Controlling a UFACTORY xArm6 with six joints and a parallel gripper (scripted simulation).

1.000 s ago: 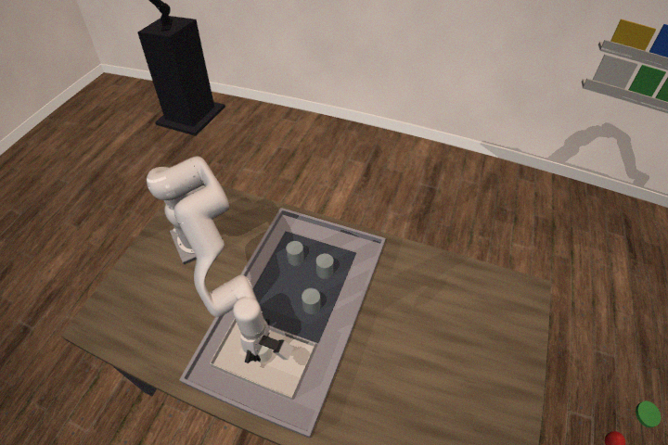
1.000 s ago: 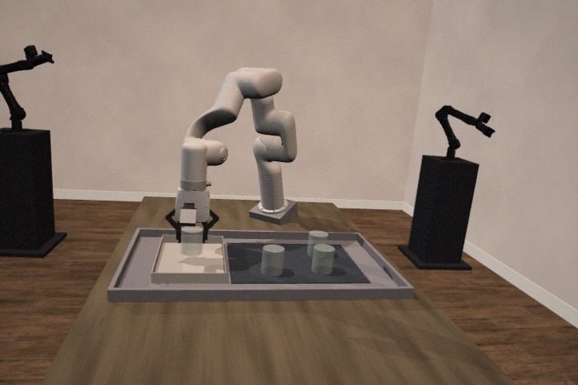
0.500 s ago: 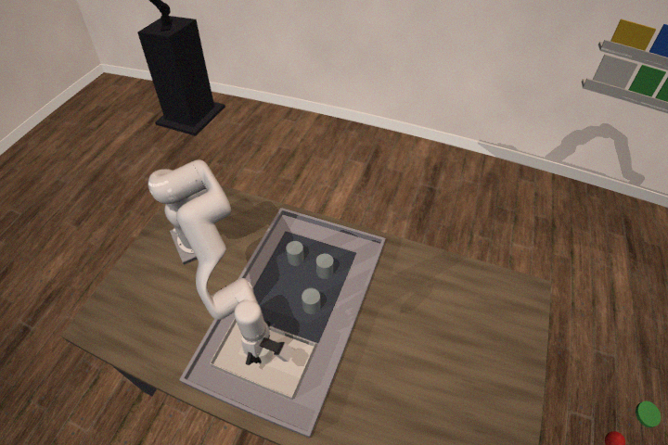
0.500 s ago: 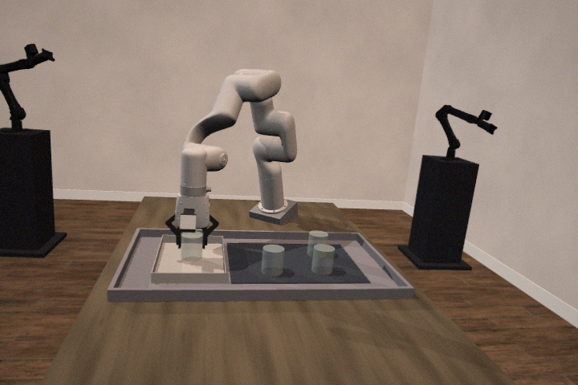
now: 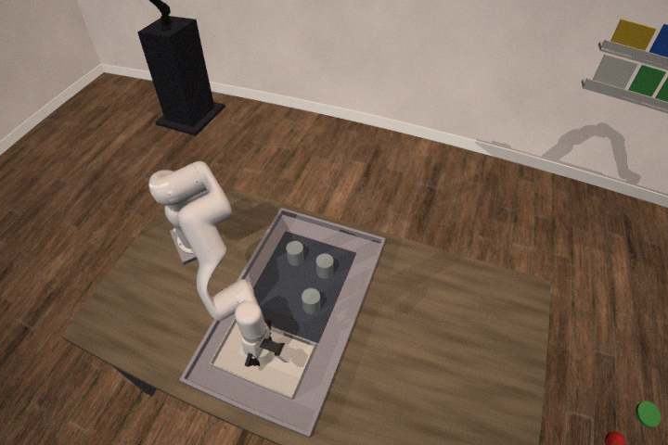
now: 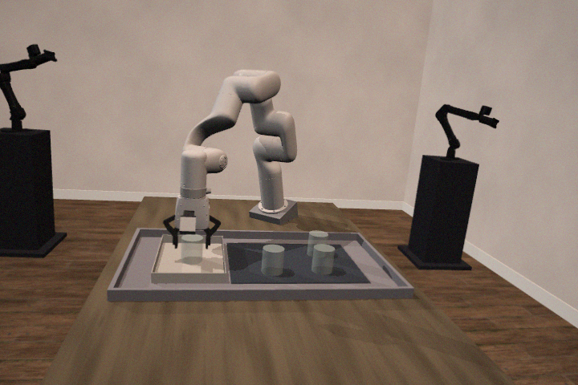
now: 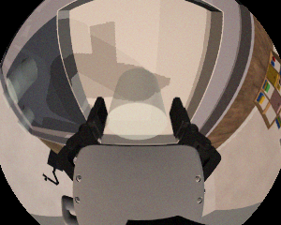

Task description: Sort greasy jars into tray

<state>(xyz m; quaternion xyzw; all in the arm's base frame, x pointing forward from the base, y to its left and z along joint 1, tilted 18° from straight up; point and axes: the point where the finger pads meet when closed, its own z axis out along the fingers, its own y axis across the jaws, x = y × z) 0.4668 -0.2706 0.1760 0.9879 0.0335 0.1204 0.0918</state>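
Now: hand 50 mm above the cream tray. The rest, counted from my hand: steel table top 210 mm to the left, 60 mm below, 10 mm ahead; then dark drying mat 320 mm to the left, 50 mm below, 10 mm behind.
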